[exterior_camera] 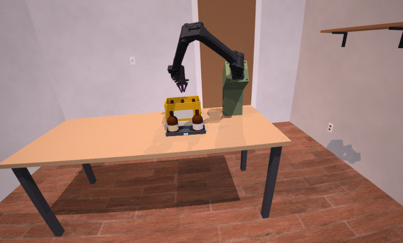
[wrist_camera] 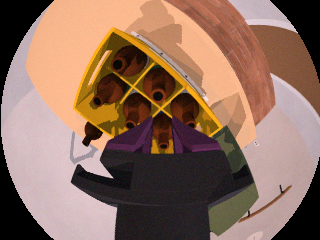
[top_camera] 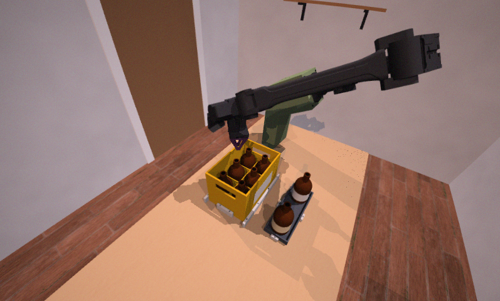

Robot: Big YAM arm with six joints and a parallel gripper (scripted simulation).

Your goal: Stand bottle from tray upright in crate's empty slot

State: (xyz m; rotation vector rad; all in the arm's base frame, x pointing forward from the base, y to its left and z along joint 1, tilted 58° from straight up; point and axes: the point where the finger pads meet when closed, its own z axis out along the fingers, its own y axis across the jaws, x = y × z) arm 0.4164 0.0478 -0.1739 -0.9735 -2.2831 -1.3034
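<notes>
The glass bottle is 140 mm below my hand and 10 mm ahead of it. Round my hand: dark tray: 270 mm to the left, 220 mm below, 20 mm behind; then yellow crate: 150 mm below, 40 mm to the left.
</notes>
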